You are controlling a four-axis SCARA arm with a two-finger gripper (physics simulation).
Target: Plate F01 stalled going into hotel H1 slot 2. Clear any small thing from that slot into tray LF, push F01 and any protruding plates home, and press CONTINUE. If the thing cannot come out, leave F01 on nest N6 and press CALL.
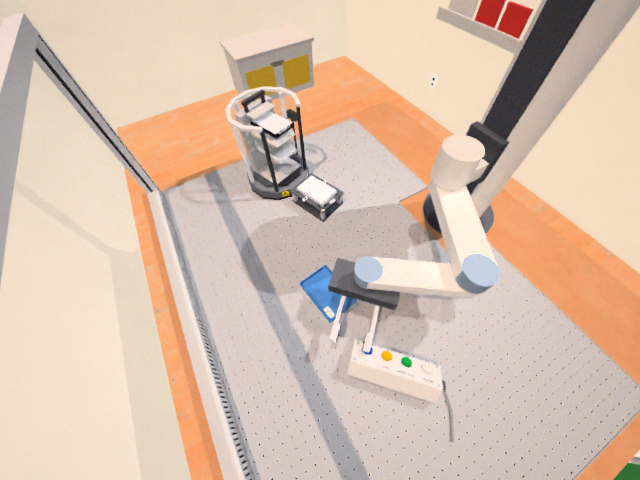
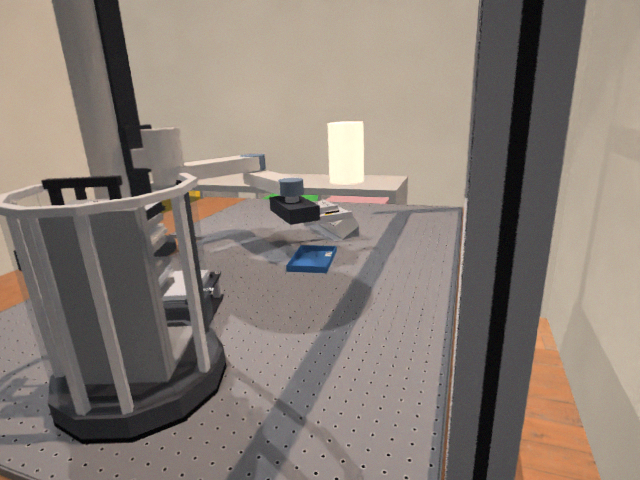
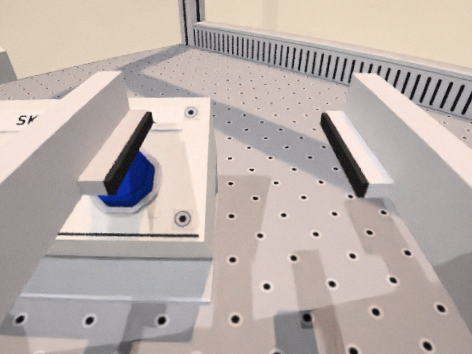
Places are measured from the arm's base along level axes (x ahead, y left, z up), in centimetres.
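Where they show: gripper, fingertip midpoint: (image 1: pixel 349 345) (image 2: pixel 344 211) (image 3: pixel 236 97).
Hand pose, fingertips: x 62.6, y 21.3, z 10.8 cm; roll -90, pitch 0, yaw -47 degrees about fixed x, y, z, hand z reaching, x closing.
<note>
After its pixels a point has its place.
My gripper (image 1: pixel 350 343) @[x 62.6, y 21.3, z 10.9 cm] (image 3: pixel 236 97) @[x 62.6, y 21.3, z 10.9 cm] is shut to its narrow stop, a gap between its fingers with nothing in it. One fingertip is down at the blue button (image 1: pixel 367 351) (image 3: pixel 142 180) @[x 58.9, y 23.0, z 8.0 cm] of the white button box (image 1: pixel 392 379) @[x 57.2, y 32.8, z 8.1 cm] (image 3: pixel 185 170) @[x 60.8, y 22.7, z 7.7 cm] and covers part of it. The other finger hangs beside the box. A white plate (image 1: pixel 316 189) (image 2: pixel 183 285) lies on a dark nest (image 1: pixel 310 205) @[x 46.6, y -30.2, z 2.0 cm]; its label is unreadable. The caged hotel tower (image 1: pixel 263 192) @[x 60.2, y -43.3, z 4.8 cm] (image 2: pixel 134 310) @[x 59.5, y -58.4, z 19.2 cm] holds plates, one upper plate (image 1: pixel 273 122) @[x 49.2, y -47.7, z 28.4 cm] sticking out. Slot 2's inside cannot be made out. The blue tray (image 1: pixel 320 289) @[x 59.9, y 1.3, z 1.5 cm] (image 2: pixel 311 259) @[x 58.0, y 3.9, z 1.5 cm] carries a small white patch.
A yellow button (image 1: pixel 386 355) @[x 55.3, y 27.6, z 8.4 cm] and a green button (image 1: pixel 406 361) @[x 51.8, y 31.2, z 8.3 cm] sit along the box from the blue one. A cable (image 1: pixel 449 413) @[x 48.2, y 46.2, z 1.5 cm] runs from the box. The arm's dark gripper body (image 1: pixel 364 289) @[x 52.5, y 12.3, z 16.1 cm] (image 2: pixel 294 207) @[x 54.0, y 3.7, z 16.0 cm] hangs partly over the tray. A frame post (image 2: pixel 501 232) @[x 98.1, y -70.0, z 35.4 cm] stands at the deck's side.
</note>
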